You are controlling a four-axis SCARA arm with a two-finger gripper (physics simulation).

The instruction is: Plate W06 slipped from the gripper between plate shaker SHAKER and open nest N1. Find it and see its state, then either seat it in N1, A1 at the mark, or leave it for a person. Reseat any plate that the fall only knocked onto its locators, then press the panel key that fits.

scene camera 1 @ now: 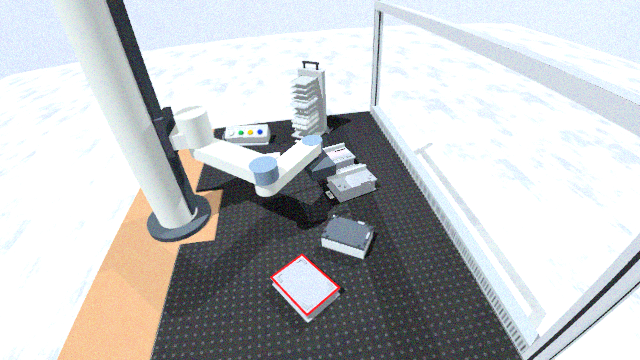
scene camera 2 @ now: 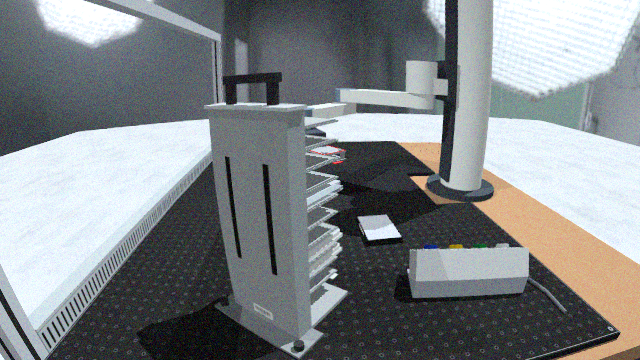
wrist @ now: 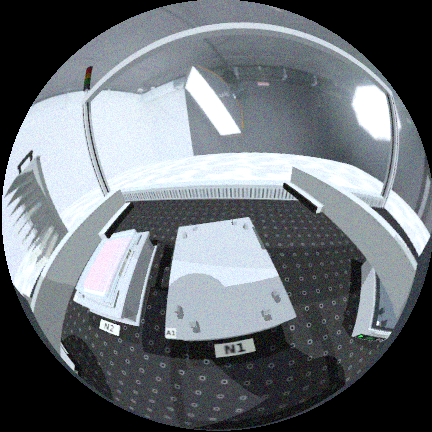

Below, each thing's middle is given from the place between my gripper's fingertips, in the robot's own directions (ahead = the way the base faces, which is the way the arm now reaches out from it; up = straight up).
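Labels:
I can see the grey station [scene camera 1: 347,236], and my hand is 120 mm above it, 280 mm to the left of it and 90 mm past it. Going by their middles, the station is the nearest to my hand of the things named here. Then there is the white plate [scene camera 2: 377,229], which sits 140 mm below my hand, 240 mm to the left of it and 330 mm behind it.

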